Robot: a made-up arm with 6 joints.
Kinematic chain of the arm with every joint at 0, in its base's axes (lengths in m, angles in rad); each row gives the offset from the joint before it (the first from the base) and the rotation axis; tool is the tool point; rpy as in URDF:
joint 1: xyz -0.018 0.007 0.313 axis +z
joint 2: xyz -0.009 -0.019 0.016 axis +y
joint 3: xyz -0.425 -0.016 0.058 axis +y
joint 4: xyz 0.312 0.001 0.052 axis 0.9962 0 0.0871
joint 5: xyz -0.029 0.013 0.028 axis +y
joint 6: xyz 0.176 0.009 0.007 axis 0.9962 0 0.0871
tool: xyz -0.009 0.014 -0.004 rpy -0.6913 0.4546 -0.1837
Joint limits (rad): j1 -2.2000..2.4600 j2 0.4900..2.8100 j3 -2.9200..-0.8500 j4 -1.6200..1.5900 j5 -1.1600..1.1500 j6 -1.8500..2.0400
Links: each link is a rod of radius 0.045 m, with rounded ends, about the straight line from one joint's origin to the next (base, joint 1, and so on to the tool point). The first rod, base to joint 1, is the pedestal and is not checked.
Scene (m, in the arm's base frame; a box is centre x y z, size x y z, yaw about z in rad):
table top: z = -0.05
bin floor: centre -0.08 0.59 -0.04 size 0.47 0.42 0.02 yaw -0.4
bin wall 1: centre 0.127 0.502 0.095 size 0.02 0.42 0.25 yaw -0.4
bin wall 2: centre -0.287 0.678 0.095 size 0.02 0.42 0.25 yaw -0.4
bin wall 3: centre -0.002 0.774 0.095 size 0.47 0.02 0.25 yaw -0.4
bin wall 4: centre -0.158 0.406 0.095 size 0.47 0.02 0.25 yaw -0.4
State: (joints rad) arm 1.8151 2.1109 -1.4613 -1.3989 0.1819 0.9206
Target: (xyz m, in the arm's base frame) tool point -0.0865 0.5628 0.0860
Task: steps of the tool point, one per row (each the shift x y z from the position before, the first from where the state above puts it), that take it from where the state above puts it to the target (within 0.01 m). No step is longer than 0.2 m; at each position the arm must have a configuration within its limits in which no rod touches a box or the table.
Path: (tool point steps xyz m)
1: 0.0265 -0.0127 -0.1725
2: 0.0330 -0.0575 -0.1571

